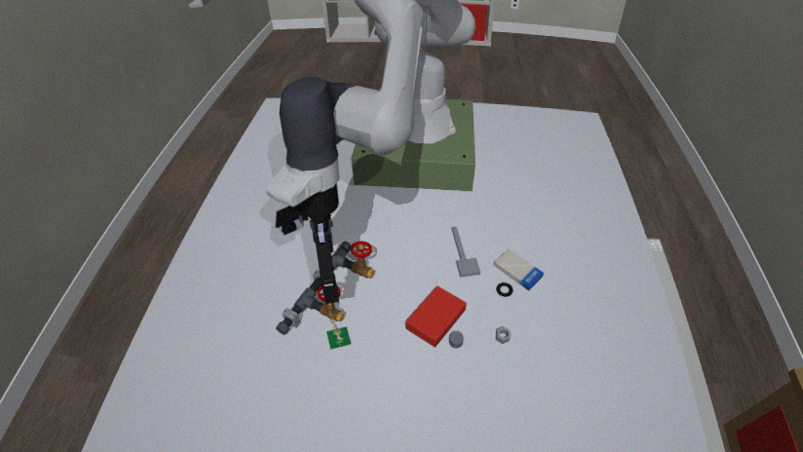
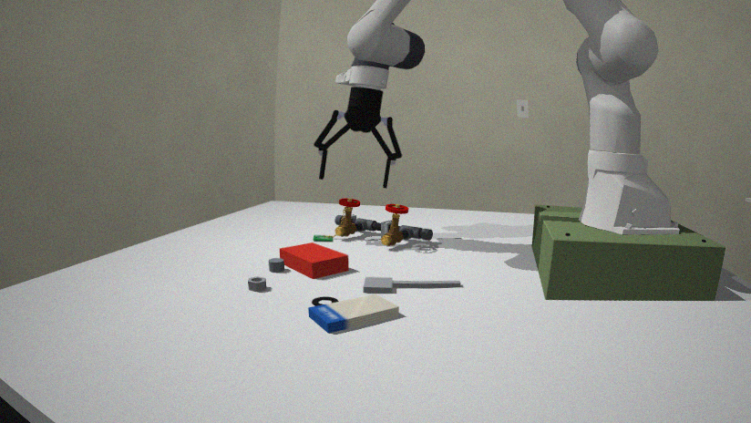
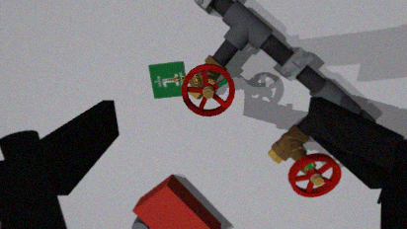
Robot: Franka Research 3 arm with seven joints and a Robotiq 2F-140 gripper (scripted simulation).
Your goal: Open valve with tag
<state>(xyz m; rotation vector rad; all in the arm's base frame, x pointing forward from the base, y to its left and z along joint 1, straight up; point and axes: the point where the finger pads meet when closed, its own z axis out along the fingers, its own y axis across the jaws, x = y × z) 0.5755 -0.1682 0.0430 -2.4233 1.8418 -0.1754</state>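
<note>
The green tag is 140 mm below my hand, 80 mm ahead of it and 20 mm to the left of it. The rest, counted from my hand: grey scraper 290 mm to the left, 180 mm behind, 140 mm below; blue box 420 mm to the left, 140 mm below, 140 mm behind; red block 220 mm to the left, 130 mm below, 10 mm ahead.
</note>
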